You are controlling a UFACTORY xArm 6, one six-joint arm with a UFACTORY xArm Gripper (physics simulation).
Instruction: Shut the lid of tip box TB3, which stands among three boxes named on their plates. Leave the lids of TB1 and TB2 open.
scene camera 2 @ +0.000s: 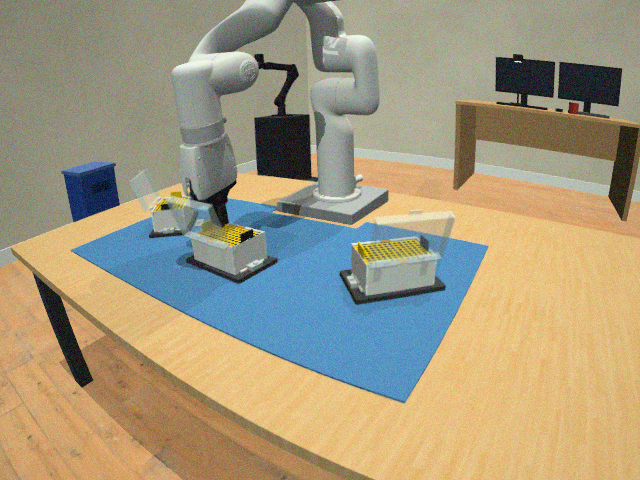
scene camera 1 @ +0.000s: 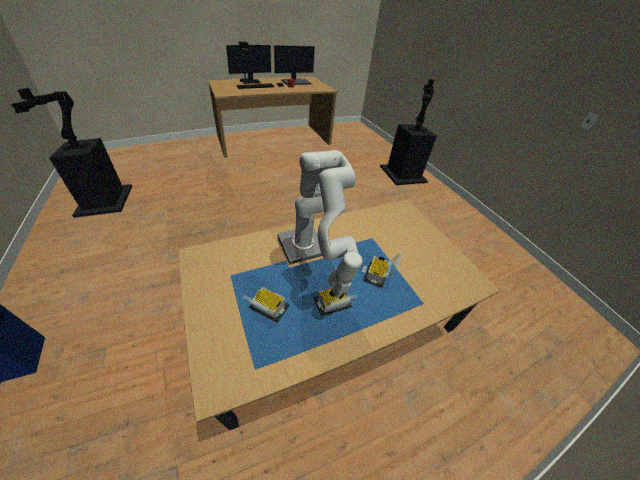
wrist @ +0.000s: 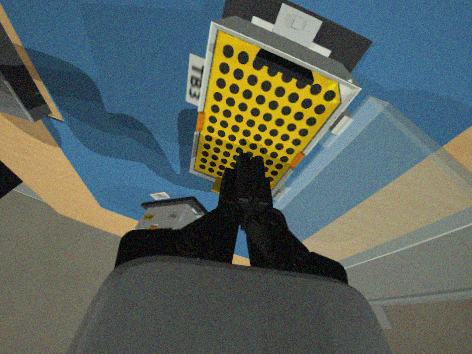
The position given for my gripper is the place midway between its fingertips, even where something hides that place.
Observation:
In view: my gripper (scene camera 2: 220,223), a tip box TB3 (wrist: 259,103) and a name plate (wrist: 196,63).
My gripper shows as well in the wrist view (wrist: 244,169).

